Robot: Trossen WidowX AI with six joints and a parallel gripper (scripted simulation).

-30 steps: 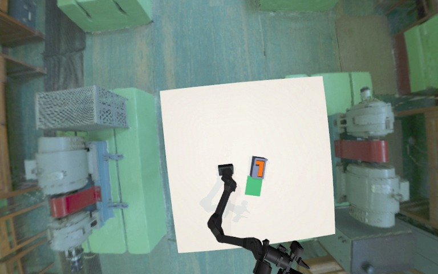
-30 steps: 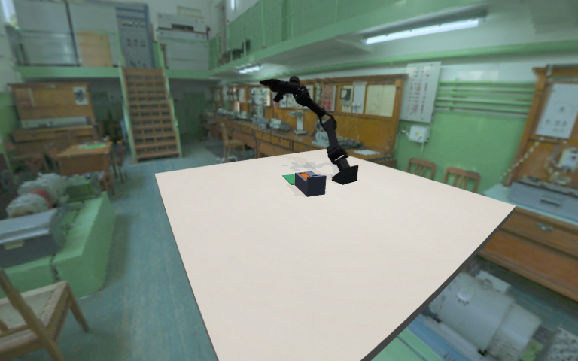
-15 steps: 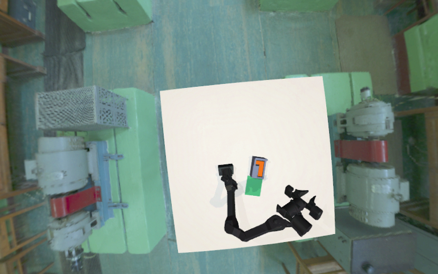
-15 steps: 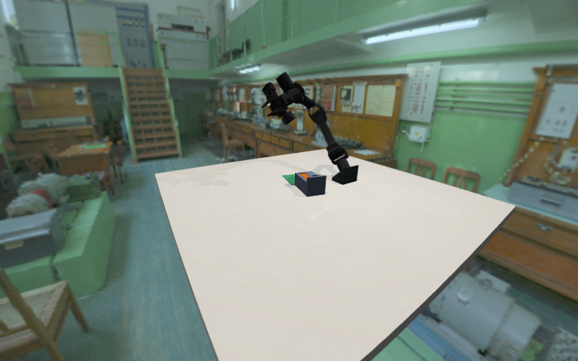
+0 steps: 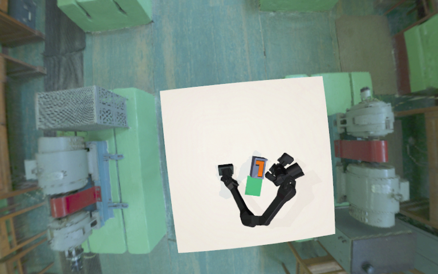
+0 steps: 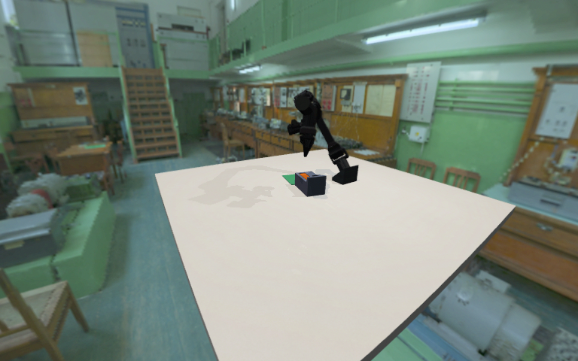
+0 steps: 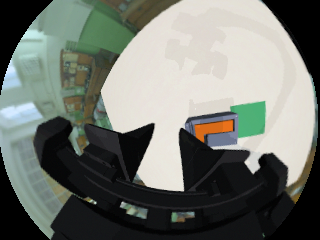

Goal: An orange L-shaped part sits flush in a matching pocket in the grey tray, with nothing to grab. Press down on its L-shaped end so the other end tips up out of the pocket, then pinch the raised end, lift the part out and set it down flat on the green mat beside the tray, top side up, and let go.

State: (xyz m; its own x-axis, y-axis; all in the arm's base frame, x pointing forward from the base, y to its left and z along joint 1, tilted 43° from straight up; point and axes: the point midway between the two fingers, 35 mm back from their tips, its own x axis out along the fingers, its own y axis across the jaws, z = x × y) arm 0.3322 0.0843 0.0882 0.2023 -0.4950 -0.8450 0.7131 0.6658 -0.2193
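My gripper tip is 90 mm past the orange L-shaped part, 40 mm to the left of it and 140 mm above it. Also, from my gripper tip: green mat (150 mm behind, 190 mm to the right, 200 mm below).
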